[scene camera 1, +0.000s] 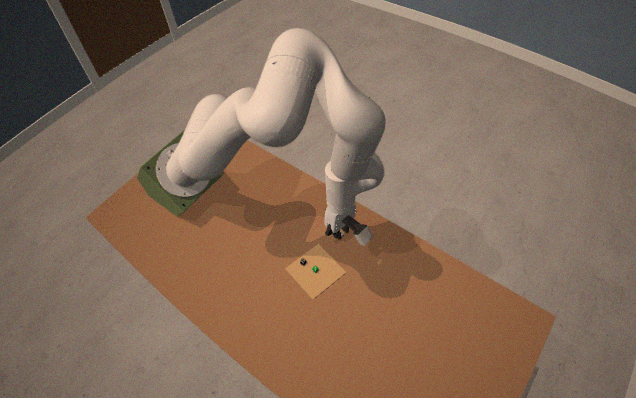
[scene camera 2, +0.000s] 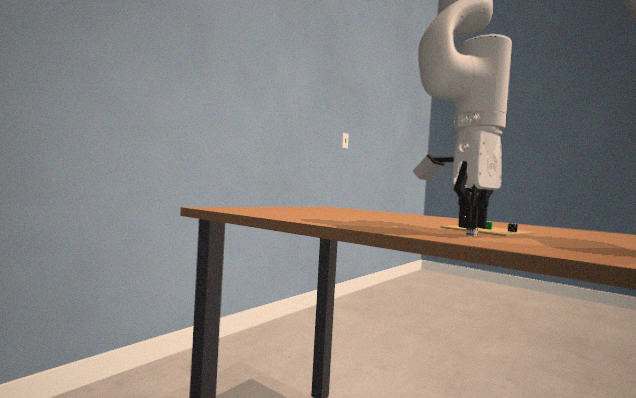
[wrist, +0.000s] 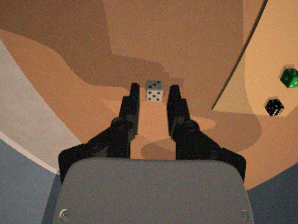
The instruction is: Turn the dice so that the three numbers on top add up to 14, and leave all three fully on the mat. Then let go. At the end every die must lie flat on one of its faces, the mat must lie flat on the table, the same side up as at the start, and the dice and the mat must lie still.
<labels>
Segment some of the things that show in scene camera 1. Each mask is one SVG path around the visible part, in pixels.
My gripper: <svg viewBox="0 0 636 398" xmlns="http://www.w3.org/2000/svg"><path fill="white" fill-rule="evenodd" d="M327 206L324 224L327 227L325 234L327 236L333 234L335 238L341 240L340 229L349 233L350 228L354 231L353 234L360 245L364 246L374 237L367 225L360 224L354 219L356 205L350 212L344 213L344 215L332 212Z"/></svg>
A mat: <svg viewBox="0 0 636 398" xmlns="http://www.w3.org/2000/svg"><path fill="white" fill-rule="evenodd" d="M319 244L285 268L312 300L347 273Z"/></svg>
</labels>
